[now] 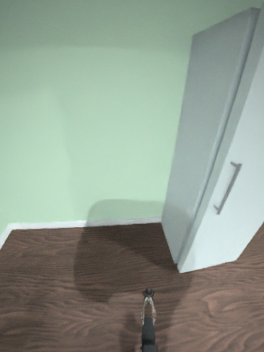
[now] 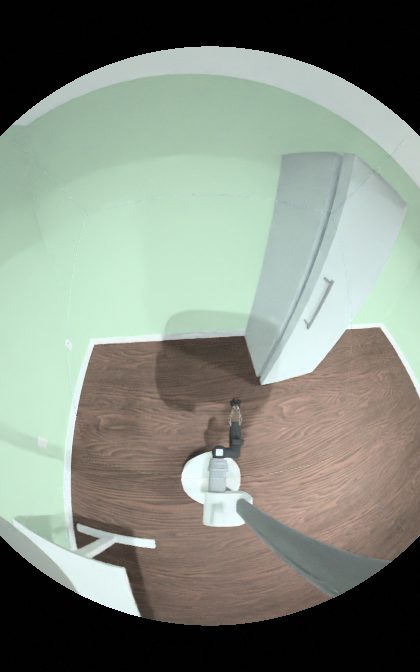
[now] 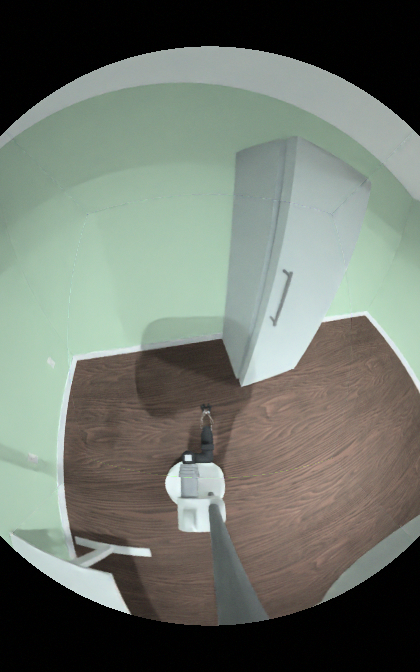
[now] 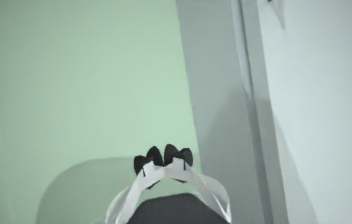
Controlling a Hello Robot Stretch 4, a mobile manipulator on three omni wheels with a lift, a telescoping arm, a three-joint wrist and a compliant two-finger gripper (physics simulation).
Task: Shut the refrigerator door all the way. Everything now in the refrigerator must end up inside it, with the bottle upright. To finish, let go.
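Frame: origin at the robot's base, x ahead, y left, z up, level; millimetres.
Seen in the pictures: gripper, between the fingertips: [image 1: 148,288] [image 2: 235,398] [image 3: 205,402] [image 4: 163,157].
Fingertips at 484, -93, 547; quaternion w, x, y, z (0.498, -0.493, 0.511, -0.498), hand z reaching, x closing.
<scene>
A point is followed by its place in that frame, as x, y, z.
The refrigerator [image 1: 192,125] {1245, -358, 1251} [image 2: 295,215] {1180, -369, 1393} [image 3: 252,215] {1151, -374, 1371} [image 4: 215,100] {1175, -370, 597} stands against the green wall, its left side and front showing. Its white door [image 1: 225,235] {907, -710, 510} [image 2: 365,230] {894, -657, 1485} [image 3: 320,225] {892, -652, 1425} [image 4: 315,90] {883, -616, 581} lies along the front of the body with a narrow, even seam [image 4: 251,100] {956, -433, 579} between them; it looks shut. The grey handle [image 1: 229,189] {787, -488, 1040} [image 2: 320,303] {790, -487, 1044} [image 3: 283,299] {785, -492, 1037} is on the door's near left part. The inside and the bottle are hidden. My gripper [image 1: 148,292] {484, -93, 547} [image 2: 235,401] {484, -93, 547} [image 3: 206,408] {484, -93, 547} [image 4: 163,157] {484, -93, 547} is shut and empty, in front and to the left of the refrigerator, apart from it.
My white base [image 2: 192,479] {-16, 124, 187} [image 3: 172,483] {2, 149, 186} stands on the wood floor behind the gripper. A white table [image 2: 95,582] [image 3: 90,582] is at the lower left. A white skirting board [image 1: 55,225] {1272, 953, 17} runs along the wall left of the refrigerator.
</scene>
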